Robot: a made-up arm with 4 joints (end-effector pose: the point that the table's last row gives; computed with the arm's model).
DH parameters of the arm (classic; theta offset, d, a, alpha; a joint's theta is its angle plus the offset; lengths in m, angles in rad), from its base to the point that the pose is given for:
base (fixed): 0 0.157 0 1.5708
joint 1: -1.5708 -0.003 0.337 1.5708
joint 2: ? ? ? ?
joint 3: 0 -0.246 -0.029 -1.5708
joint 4: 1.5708 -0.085 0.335 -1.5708
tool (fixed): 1.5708 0.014 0 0
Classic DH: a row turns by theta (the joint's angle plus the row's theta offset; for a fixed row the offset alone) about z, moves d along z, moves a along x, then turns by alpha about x.
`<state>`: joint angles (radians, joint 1 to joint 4).
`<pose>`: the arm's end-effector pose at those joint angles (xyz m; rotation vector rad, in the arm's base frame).
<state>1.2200 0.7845 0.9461 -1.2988</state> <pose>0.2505 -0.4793 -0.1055 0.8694 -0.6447 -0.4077</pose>
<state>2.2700 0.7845 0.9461 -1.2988</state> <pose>0.3523 -0.4793 0.2436 1.0603 -1.6027 0.0920</pose>
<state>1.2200 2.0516 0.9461 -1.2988</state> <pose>-0.1741 -0.1302 0.0498 -0.0196 -1.1652 -1.2689</pose>
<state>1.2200 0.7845 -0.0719 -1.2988</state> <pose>0.3801 -0.5107 0.1570 0.4115 -1.2278 0.3693</pose>
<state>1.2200 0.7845 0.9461 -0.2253</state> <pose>0.0721 -0.5328 0.1824 -0.1538 -0.3345 -0.6582</pose>
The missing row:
joint 2: 0 -0.025 0.094 1.5708
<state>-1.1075 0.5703 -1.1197 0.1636</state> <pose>-0.0168 -0.4669 0.1772 -0.4117 -0.0539 0.5114</pose>
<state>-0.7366 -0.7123 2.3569 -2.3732</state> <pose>-0.3723 -0.0065 0.0238 -0.3079 -1.6237 2.1470</pose>
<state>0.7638 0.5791 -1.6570 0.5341</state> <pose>-0.0900 -0.4533 -0.0282 -0.9153 -2.4337 -0.3192</pose>
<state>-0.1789 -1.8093 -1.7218 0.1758</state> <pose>-0.2447 0.1630 -0.7014 1.0154 -0.9095 -1.6458</pose>
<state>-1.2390 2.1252 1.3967 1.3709</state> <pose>0.1074 0.0622 -0.2231 1.8517 -1.0063 -0.6038</pose>
